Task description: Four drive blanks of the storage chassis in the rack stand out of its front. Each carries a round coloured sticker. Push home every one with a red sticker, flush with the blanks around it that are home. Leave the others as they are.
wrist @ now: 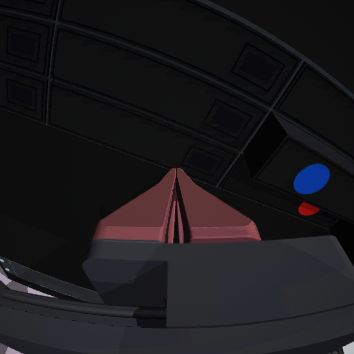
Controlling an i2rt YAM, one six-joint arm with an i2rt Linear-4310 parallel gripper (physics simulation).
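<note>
The dark storage chassis front (135, 107) crosses the upper part of the wrist view, in rows of blanks with square marks. At the right, one blank (274, 167) stands out of the middle visible row, its side face showing, with a round blue sticker (311, 178). Directly below it, a red sticker (309, 209) shows on a blank in the bottom row. Its upper part is hidden behind the blue-stickered blank, and how far its blank stands out is unclear. My gripper (175, 176) is shut and empty, its red tips left of both stickers, near the chassis's lower edge in the picture.
A black shape (344, 239) shows at the right edge, below the red sticker; what it is cannot be told. A grey metal rail (50, 282) runs at the lower left. Dark surface lies below the chassis front.
</note>
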